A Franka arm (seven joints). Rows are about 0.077 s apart.
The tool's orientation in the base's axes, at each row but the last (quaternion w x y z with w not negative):
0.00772 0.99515 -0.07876 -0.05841
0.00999 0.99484 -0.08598 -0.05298
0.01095 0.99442 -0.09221 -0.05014
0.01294 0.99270 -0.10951 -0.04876
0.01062 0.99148 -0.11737 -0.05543
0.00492 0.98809 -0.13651 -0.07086
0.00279 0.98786 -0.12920 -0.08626
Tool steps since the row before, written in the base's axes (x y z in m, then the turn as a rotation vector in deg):
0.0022 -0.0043 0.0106 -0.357 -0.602 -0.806
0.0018 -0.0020 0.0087 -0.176 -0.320 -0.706
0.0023 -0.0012 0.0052 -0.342 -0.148 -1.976
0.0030 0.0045 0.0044 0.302 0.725 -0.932
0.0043 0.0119 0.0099 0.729 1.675 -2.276
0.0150 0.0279 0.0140 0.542 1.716 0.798
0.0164 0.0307 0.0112 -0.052 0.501 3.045
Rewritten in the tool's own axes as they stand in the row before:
0.0016 0.0042 -0.0108 -0.163 0.630 0.846
0.0012 0.0019 -0.0088 -0.044 0.325 0.724
0.0020 0.0009 -0.0054 -0.114 0.146 2.002
0.0015 -0.0049 -0.0047 0.222 -0.807 0.886
0.0003 -0.0122 -0.0104 0.557 -1.875 2.166
0.0048 -0.0305 -0.0157 -0.058 -1.775 -0.850
0.0059 -0.0335 -0.0133 -0.694 -0.386 -2.982

